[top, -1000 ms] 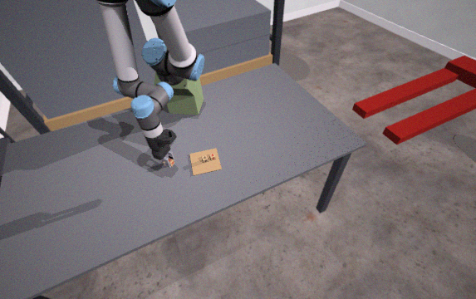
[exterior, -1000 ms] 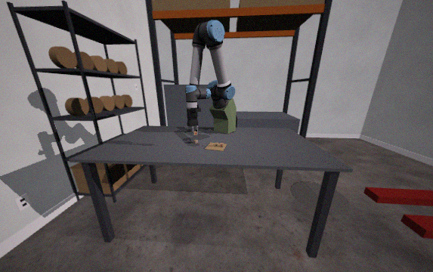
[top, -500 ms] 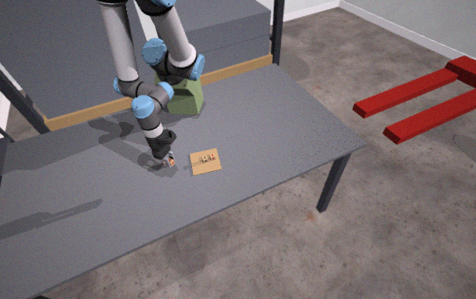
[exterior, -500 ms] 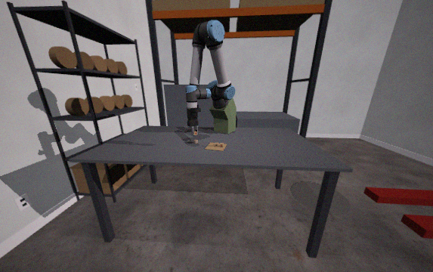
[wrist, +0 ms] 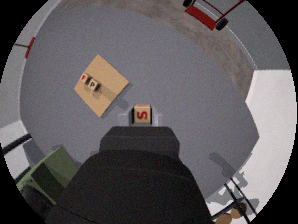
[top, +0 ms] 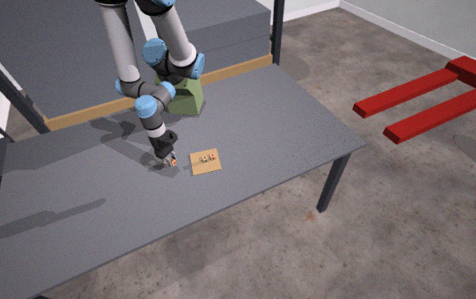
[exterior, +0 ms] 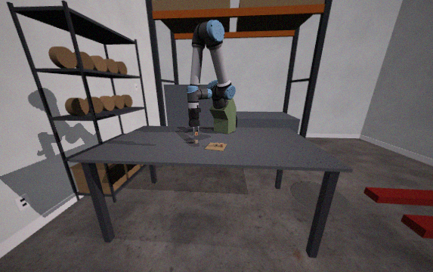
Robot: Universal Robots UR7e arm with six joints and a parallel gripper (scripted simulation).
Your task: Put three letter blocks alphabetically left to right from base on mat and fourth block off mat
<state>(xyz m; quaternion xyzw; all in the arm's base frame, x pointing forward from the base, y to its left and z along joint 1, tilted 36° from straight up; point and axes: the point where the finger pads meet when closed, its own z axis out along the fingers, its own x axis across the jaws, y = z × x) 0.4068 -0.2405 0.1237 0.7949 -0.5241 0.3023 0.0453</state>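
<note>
Right now my hand is 15 cm to the right of the tan mat, 11 cm above it and 2 cm short of it.
</note>
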